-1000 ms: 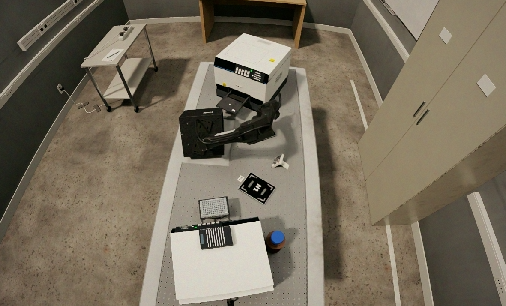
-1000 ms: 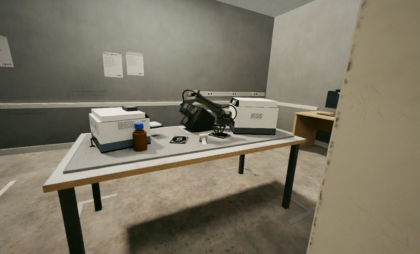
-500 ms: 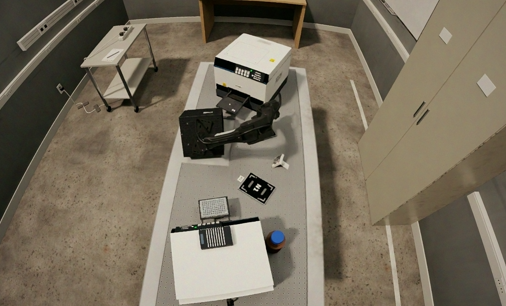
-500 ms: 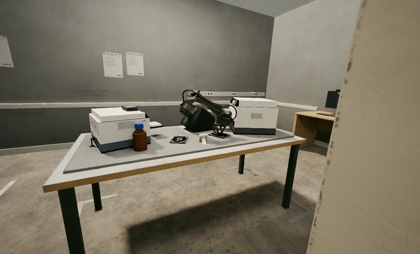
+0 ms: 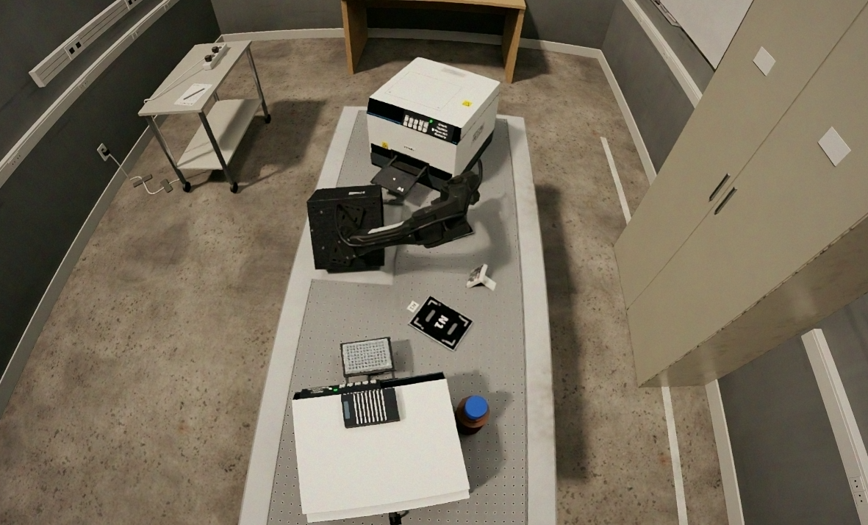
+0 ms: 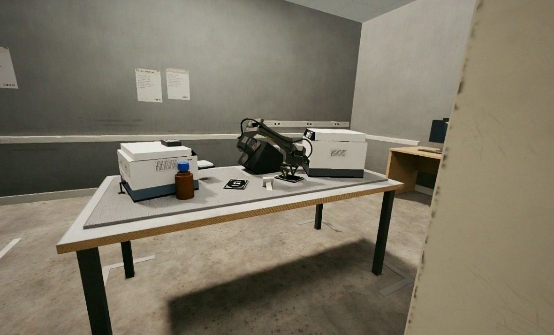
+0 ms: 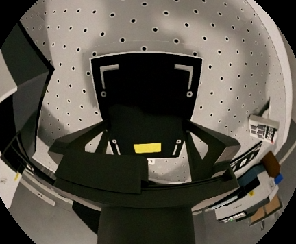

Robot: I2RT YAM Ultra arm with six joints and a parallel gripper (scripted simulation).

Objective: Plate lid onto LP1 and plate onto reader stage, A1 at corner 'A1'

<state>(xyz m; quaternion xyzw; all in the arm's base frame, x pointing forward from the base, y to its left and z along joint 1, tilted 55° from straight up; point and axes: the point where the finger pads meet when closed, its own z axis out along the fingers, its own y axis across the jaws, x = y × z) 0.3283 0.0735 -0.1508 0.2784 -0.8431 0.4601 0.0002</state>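
Right now the black plate is 1 cm below my hand. Round my hand: well plate (54 cm to the right, 18 cm behind, 8 cm above); blue-capped bottle (67 cm to the right, 12 cm ahead, 9 cm above).
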